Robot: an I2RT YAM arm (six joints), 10 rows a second.
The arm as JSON. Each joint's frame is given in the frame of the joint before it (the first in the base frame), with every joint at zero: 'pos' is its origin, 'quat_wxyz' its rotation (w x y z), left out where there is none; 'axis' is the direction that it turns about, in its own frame. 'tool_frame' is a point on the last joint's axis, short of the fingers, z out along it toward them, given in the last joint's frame.
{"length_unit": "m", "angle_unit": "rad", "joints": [
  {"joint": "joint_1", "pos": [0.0, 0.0, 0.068], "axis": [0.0, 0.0, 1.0]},
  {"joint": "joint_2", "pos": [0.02, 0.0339, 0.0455], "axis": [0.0, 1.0, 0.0]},
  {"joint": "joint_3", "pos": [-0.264, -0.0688, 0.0], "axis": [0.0, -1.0, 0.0]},
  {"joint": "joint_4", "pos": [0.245, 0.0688, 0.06], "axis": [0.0, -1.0, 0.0]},
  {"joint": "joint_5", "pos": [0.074, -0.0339, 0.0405], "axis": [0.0, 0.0, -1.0]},
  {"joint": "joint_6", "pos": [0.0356, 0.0, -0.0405], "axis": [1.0, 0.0, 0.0]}
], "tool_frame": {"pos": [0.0, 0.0, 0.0], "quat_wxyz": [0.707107, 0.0, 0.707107, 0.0]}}
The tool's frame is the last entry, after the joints.
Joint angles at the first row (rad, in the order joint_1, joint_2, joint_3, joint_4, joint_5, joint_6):
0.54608 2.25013 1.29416 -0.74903 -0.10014 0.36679
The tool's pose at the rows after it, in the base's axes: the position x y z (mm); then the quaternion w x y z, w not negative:
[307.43, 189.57, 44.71, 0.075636, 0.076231, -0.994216, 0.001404]
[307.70, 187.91, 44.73, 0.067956, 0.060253, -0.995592, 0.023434]
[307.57, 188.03, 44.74, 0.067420, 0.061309, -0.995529, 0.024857]
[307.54, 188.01, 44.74, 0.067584, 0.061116, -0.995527, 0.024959]
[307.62, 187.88, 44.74, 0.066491, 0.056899, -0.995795, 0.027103]
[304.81, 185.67, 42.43, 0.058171, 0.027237, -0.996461, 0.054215]
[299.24, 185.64, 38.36, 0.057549, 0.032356, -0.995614, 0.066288]
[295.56, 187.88, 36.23, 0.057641, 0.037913, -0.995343, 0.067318]
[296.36, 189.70, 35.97, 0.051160, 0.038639, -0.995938, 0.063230]
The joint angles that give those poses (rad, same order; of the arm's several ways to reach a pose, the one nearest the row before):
0.54608 2.25015 1.29341 -0.75055 -0.06580 0.38853
0.54608 2.25015 1.29341 -0.75628 -0.02194 0.42362
0.54685 2.25011 1.29338 -0.75666 -0.01888 0.42249
0.54685 2.25014 1.29340 -0.75704 -0.01888 0.42287
0.54684 2.25014 1.29341 -0.75705 -0.01469 0.43163
0.55067 2.25014 1.28004 -0.75589 0.03567 0.49878
0.56095 2.25128 1.25906 -0.74522 0.05627 0.50068
0.57203 2.25205 1.24876 -0.73567 0.05703 0.50070
0.57507 2.25204 1.24879 -0.72044 0.05627 0.50183

